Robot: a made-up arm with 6 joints.
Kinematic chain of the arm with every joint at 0, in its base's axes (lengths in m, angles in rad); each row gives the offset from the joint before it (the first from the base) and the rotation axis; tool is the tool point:
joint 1: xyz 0 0 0.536 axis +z
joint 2: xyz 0 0 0 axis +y
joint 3: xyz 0 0 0.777 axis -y
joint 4: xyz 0 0 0 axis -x
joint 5: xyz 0.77 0 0 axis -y
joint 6: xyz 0 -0.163 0 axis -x
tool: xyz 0 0 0
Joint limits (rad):
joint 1: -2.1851..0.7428
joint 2: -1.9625..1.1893
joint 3: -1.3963..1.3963
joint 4: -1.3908..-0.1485
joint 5: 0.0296..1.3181
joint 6: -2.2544..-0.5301
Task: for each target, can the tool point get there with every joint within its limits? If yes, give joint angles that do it. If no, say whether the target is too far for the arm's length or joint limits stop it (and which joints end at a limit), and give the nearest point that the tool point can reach.
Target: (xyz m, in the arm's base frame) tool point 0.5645 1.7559 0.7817
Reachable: no: too far | nearest point 0.4695 1.4604 0.7404 | short by 0.313 m
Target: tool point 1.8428 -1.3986 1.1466
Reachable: no: too far | nearest point 1.1856 -0.8998 0.9599 | short by 0.846 m
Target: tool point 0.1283 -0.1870 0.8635
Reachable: yes | joints -0.3805 -0.8026 -0.9460 -0.6875 0.4643 -1.7477
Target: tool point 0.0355 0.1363 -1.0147
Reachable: no: joint limits stop it (at a limit: joint 1, joint 2, joint 4) | nearest point 0.3705 0.3006 0.0779 | short by 1.155 m
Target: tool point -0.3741 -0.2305 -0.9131
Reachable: no: joint limits stop it (at a limit: joint 1, joint 2) | nearest point -0.3972 -0.4302 0.0547 | short by 0.988 m
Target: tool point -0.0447 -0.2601 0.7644
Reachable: yes | joints -1.1024 -0.6020 -1.1103 -0.2645 0.8494 -2.0132
